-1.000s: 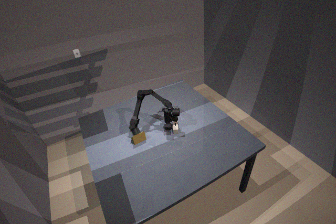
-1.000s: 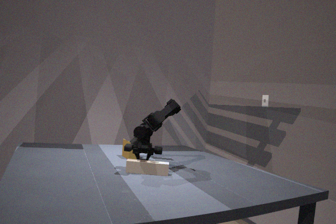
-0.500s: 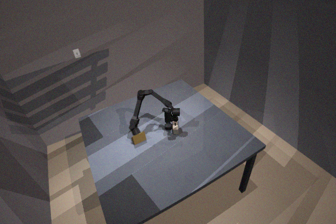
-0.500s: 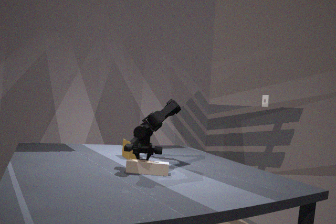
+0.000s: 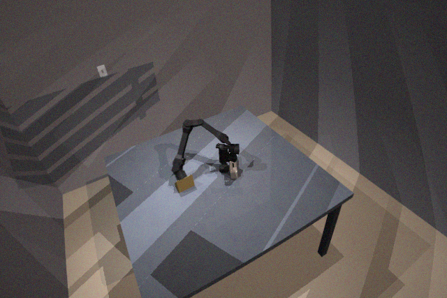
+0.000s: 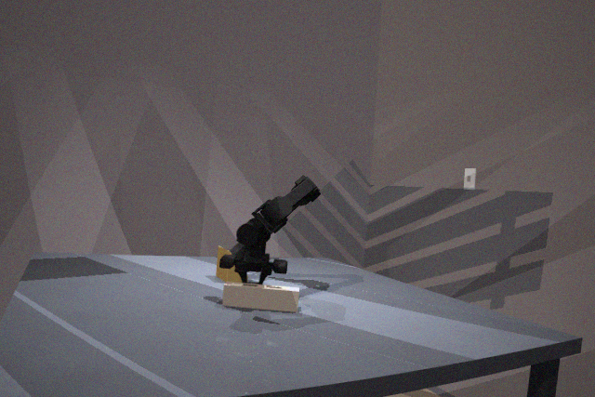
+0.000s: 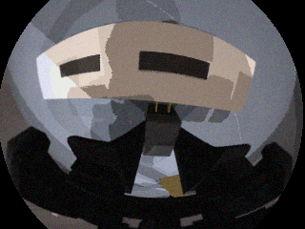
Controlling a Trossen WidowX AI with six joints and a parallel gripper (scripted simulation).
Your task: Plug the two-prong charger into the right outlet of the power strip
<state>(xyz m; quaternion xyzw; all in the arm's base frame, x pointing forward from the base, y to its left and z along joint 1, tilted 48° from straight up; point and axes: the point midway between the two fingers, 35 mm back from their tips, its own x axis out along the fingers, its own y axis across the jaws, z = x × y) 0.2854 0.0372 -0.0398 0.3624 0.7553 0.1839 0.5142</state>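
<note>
Right now my gripper tip is 2 cm short of the black two-prong charger, 1 cm to the left of it and 1 cm below it.
</note>
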